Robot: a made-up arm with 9 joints. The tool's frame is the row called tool. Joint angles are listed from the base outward. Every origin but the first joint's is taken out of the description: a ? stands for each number. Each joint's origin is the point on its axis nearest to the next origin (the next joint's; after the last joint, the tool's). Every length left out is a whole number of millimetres.
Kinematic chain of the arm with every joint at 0, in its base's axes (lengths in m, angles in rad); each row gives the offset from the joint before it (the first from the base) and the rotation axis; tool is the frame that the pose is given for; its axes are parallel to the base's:
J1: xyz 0 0 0.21 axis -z
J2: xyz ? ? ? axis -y
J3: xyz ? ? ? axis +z
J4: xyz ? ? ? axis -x
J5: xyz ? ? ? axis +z
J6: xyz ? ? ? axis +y
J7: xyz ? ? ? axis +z
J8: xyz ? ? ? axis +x
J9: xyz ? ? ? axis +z
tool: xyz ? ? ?
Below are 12 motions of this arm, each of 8 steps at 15 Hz.
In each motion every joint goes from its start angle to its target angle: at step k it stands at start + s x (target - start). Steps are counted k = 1, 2, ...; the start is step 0. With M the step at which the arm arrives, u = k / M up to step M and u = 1 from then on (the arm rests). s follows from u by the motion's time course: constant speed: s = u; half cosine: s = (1 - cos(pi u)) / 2; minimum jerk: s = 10 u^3 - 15 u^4 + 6 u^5.
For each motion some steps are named. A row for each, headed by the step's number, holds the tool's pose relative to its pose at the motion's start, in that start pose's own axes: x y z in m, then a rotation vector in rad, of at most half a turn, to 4 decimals.
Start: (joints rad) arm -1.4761 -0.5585 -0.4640 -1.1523 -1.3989 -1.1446 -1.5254 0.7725 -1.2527
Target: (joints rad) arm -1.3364 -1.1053 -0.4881 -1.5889 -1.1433 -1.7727 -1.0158 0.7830 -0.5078
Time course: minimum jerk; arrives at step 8
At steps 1, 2, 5, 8:
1: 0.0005 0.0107 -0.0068 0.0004 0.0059 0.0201
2: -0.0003 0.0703 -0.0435 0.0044 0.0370 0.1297
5: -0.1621 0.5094 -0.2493 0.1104 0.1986 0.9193
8: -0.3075 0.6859 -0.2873 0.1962 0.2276 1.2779

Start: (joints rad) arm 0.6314 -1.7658 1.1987 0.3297 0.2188 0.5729 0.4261 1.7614 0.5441
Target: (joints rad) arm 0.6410 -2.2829 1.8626 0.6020 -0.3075 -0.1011 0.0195 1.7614 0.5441
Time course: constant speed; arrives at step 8
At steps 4, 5, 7, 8:
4: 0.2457 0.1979 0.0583 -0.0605 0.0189 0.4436
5: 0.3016 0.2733 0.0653 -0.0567 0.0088 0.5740
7: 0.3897 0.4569 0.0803 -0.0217 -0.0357 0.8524
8: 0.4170 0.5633 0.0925 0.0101 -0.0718 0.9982

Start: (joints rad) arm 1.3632 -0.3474 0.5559 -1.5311 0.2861 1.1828 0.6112 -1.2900 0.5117
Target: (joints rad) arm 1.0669 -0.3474 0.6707 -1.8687 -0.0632 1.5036 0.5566 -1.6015 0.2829
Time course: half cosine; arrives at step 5
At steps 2, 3, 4, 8:
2: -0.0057 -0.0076 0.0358 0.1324 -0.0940 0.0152
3: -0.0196 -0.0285 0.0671 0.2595 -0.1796 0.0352
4: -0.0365 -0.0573 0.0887 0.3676 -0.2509 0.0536
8: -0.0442 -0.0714 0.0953 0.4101 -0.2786 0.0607

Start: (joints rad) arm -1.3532 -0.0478 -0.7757 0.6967 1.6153 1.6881 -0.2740 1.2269 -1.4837
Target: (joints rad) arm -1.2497 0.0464 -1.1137 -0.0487 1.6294 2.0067 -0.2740 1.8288 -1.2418
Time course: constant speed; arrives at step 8
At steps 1, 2, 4, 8:
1: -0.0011 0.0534 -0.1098 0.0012 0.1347 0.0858
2: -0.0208 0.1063 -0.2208 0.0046 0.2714 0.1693
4: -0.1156 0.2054 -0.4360 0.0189 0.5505 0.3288
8: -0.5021 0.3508 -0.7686 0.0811 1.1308 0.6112

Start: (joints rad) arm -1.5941 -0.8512 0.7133 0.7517 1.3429 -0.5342 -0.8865 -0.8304 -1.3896
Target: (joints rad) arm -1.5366 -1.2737 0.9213 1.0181 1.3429 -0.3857 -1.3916 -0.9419 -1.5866
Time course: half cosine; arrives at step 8
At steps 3, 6, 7, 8:
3: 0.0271 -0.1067 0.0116 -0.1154 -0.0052 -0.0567
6: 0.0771 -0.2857 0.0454 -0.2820 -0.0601 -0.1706
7: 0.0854 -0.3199 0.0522 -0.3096 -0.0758 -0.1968
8: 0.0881 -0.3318 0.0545 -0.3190 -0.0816 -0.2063

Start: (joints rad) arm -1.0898 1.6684 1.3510 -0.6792 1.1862 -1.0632 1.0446 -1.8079 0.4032
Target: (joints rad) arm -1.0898 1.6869 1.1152 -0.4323 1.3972 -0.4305 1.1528 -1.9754 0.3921
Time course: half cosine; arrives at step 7
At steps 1, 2, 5, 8:
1: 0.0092 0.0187 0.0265 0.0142 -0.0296 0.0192
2: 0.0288 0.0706 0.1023 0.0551 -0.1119 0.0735
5: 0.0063 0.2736 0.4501 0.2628 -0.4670 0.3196
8: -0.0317 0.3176 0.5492 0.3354 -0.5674 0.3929

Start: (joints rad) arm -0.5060 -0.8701 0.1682 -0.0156 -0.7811 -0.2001 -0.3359 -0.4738 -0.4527
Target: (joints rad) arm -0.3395 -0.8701 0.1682 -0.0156 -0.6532 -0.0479 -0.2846 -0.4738 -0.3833
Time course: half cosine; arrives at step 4
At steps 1, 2, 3, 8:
1: 0.0089 0.0092 -0.0175 -0.0085 0.0277 0.0334
2: 0.0270 0.0309 -0.0607 -0.0253 0.0944 0.1146
3: 0.0401 0.0515 -0.1047 -0.0367 0.1608 0.1966
8: 0.0441 0.0597 -0.1230 -0.0398 0.1881 0.2308

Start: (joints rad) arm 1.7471 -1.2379 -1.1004 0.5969 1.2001 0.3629 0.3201 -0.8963 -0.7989
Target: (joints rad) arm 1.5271 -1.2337 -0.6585 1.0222 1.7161 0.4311 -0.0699 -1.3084 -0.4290
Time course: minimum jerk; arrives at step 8
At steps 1, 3, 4, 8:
1: -0.0032 0.0100 0.0098 -0.0154 -0.0098 0.0157
3: -0.0822 0.1816 0.1402 -0.2718 -0.1585 0.2700
4: -0.1886 0.3323 0.2038 -0.5060 -0.2735 0.4902
8: -0.5029 0.5908 0.1766 -1.0606 -0.4812 0.9729

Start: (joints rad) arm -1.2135 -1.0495 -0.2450 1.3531 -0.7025 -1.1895 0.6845 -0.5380 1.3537
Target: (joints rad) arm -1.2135 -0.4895 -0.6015 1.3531 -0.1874 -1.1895 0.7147 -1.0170 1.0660
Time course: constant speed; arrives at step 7
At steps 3, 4, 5, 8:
3: 0.0203 0.0483 -0.0169 0.0517 0.1694 -0.0601
4: 0.0259 0.0650 -0.0221 0.0688 0.2205 -0.0854
5: 0.0304 0.0814 -0.0268 0.0859 0.2696 -0.1138
8: 0.0347 0.1114 -0.0340 0.1204 0.3641 -0.1813

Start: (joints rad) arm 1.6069 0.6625 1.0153 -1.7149 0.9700 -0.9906 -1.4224 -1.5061 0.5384
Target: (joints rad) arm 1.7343 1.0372 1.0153 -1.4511 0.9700 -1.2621 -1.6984 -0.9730 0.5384
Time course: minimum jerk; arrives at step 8
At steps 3, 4, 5, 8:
3: -0.0388 0.0893 -0.0945 0.0534 -0.0847 -0.0155
4: -0.0650 0.1550 -0.1831 0.0965 -0.1560 -0.0226
5: -0.0859 0.2126 -0.2809 0.1391 -0.2281 -0.0243
8: -0.1041 0.2699 -0.4113 0.1906 -0.3160 -0.0186

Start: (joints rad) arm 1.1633 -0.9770 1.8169 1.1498 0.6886 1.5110 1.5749 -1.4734 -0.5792
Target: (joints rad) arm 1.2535 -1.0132 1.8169 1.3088 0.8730 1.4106 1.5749 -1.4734 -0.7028
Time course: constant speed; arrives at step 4
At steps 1, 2, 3, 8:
1: -0.0005 0.0051 -0.0192 -0.0133 0.0213 -0.0091
2: -0.0011 0.0110 -0.0375 -0.0246 0.0414 -0.0175
3: -0.0015 0.0177 -0.0550 -0.0338 0.0601 -0.0252
8: -0.0018 0.0252 -0.0717 -0.0409 0.0775 -0.0324

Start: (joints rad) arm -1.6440 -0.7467 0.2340 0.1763 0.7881 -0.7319 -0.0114 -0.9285 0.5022
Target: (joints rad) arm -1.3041 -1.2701 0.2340 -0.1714 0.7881 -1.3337 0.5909 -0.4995 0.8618
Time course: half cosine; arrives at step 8
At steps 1, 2, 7, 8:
1: 0.0007 -0.0294 -0.0063 0.0239 -0.0301 -0.0110
2: -0.0035 -0.1163 -0.0270 0.0823 -0.1155 -0.0457
7: -0.4028 -0.7501 -0.3480 0.0864 -0.5981 -0.3724
8: -0.4372 -0.7702 -0.3695 0.0719 -0.6075 -0.3862

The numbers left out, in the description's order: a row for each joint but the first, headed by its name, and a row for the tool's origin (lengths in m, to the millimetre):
J2: 0.37 0.07 0
J3: -0.12 0 0.24
J4: -0.04 -0.09 0
J5: 0 0.06 0.34
J6: 0.12 0.38 0
J7: 0.27 0 -0.42
J8: -0.09 -0.11 0
J9: 0 -0.33 -0.05
tool: 0.37 -0.04 0

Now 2 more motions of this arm.
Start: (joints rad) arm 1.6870 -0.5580 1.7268 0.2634 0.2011 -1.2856 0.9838 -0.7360 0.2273
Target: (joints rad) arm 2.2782 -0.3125 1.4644 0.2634 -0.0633 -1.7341 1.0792 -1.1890 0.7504
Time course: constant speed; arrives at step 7
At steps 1, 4, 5, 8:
1: -0.0163 0.0070 0.0112 -0.1835 0.1117 0.1535
4: -0.0854 0.0410 0.0193 -0.6947 0.4760 0.6677
5: -0.1189 0.0484 0.0170 -0.8527 0.6047 0.8530
8: -0.1988 0.0459 0.0178 -1.1529 0.8667 1.2385

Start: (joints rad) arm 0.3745 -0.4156 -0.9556 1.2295 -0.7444 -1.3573 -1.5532 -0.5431 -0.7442
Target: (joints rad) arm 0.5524 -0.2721 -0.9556 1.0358 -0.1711 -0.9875 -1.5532 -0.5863 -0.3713
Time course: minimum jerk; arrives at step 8
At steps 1, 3, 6, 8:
1: 0.0014 -0.0021 0.0026 -0.0141 -0.0024 0.0097
3: 0.0205 -0.0249 0.0436 -0.2402 -0.0266 0.1663
6: 0.0449 -0.0231 0.1160 -0.7592 0.0328 0.5385
8: 0.0464 -0.0187 0.1231 -0.8400 0.0592 0.5994

